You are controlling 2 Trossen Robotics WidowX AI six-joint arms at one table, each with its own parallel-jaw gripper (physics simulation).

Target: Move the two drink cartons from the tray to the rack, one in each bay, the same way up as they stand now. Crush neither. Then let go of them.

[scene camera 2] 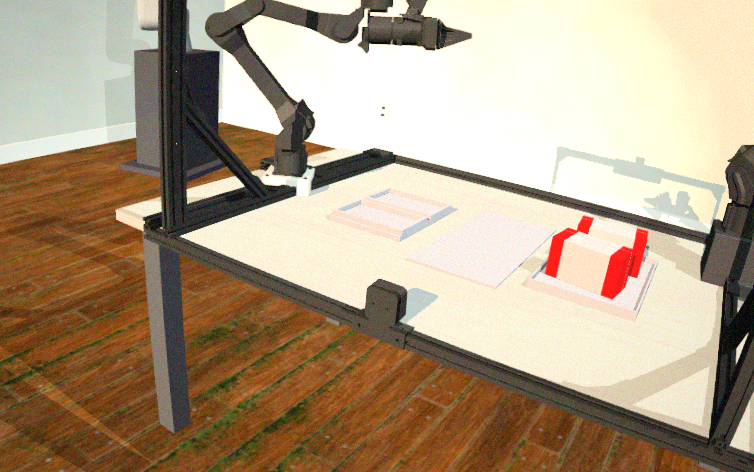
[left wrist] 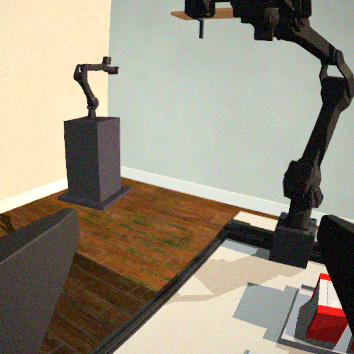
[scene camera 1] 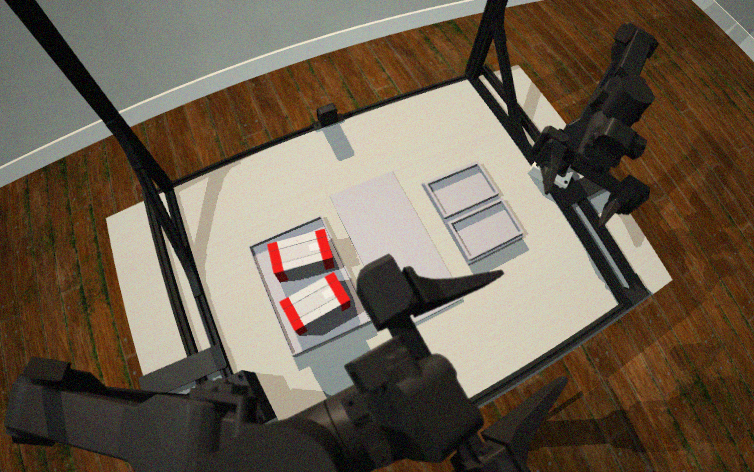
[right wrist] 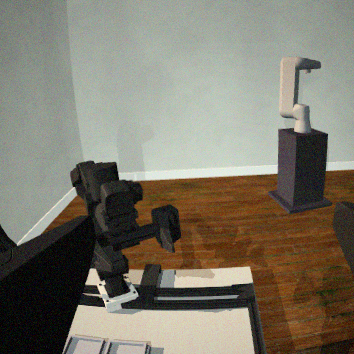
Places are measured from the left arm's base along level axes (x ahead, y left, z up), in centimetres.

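Pixels of known places: left gripper, fingertip midpoint: (scene camera 2: 469, 34) (left wrist: 203, 225) (scene camera 1: 574, 210) (right wrist: 143, 259); right gripper, fingertip midpoint: (scene camera 1: 533, 325) (right wrist: 218, 222); left arm's base, origin of the base link: (scene camera 2: 289, 172) (right wrist: 116, 288); right arm's base, origin of the base link: (scene camera 2: 741, 232) (left wrist: 297, 222).
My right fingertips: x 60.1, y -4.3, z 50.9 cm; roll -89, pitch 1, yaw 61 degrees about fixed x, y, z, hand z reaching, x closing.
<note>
For each thing: its middle in the pictures, then the offset to it from my right fingertips. "spot": a spot on its surface instead.
- tray, body centre: (scene camera 2: 598, 272) (scene camera 1: 307, 283) (left wrist: 349, 324) dy -29.5, dx -2.0, dz -53.7 cm
- two-bay rack, body centre: (scene camera 2: 394, 211) (scene camera 1: 473, 209) dy -8.2, dx -37.1, dz -53.5 cm
- small black box, surface spot: (scene camera 2: 385, 300) (scene camera 1: 323, 109) spot: dy -51.8, dx -39.0, dz -50.4 cm
Two white cartons with red ends stand in the tray (scene camera 1: 272, 300) (scene camera 2: 584, 301). One carton (scene camera 1: 301, 253) (scene camera 2: 589, 261) stands nearer the far rim in scene camera 1. The other carton (scene camera 1: 315, 303) (scene camera 2: 614, 229) (left wrist: 327, 309) stands beside it, slightly turned, with a gap between. The two-bay rack (scene camera 1: 486, 230) (scene camera 2: 367, 227) (right wrist: 128, 348) has both bays empty. My right gripper (scene camera 1: 534, 326) (right wrist: 218, 222) is open and empty, high over the table's near edge in scene camera 1. My left gripper (scene camera 1: 575, 208) (scene camera 2: 470, 36) (left wrist: 203, 225) is open and empty, raised high near its own base.
A flat pale plate (scene camera 1: 383, 217) (scene camera 2: 484, 247) lies between tray and rack. Black frame rails edge the table, with tall posts at its ends. A small black box (scene camera 1: 327, 114) (scene camera 2: 385, 300) stands on the far rail in scene camera 1. The right arm stretches across the lower part of scene camera 1.
</note>
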